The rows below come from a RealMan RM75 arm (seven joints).
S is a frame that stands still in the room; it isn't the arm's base.
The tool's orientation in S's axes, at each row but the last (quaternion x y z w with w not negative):
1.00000, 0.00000, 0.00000, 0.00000
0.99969, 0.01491, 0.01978, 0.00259
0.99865, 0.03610, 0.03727, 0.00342
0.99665, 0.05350, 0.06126, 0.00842
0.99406, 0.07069, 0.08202, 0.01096
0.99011, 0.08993, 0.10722, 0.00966
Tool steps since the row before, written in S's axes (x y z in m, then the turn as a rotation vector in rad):
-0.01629, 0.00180, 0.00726, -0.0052, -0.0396, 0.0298
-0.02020, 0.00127, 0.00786, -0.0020, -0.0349, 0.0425
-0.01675, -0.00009, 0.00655, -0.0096, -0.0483, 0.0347
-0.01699, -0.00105, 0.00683, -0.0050, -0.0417, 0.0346
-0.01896, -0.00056, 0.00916, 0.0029, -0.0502, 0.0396
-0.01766, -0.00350, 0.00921, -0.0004, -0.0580, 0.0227
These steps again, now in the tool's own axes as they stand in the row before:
-0.01629, -0.00180, -0.00726, -0.0052, 0.0396, -0.0298
-0.01983, -0.00182, -0.00866, -0.0014, 0.0351, -0.0424
-0.01618, -0.00105, -0.00778, -0.0105, 0.0478, -0.0351
-0.01605, -0.00059, -0.00886, -0.0052, 0.0417, -0.0345
-0.01712, -0.00177, -0.01215, 0.0021, 0.0514, -0.0381
-0.01566, 0.00069, -0.01278, -0.0061, 0.0579, -0.0223

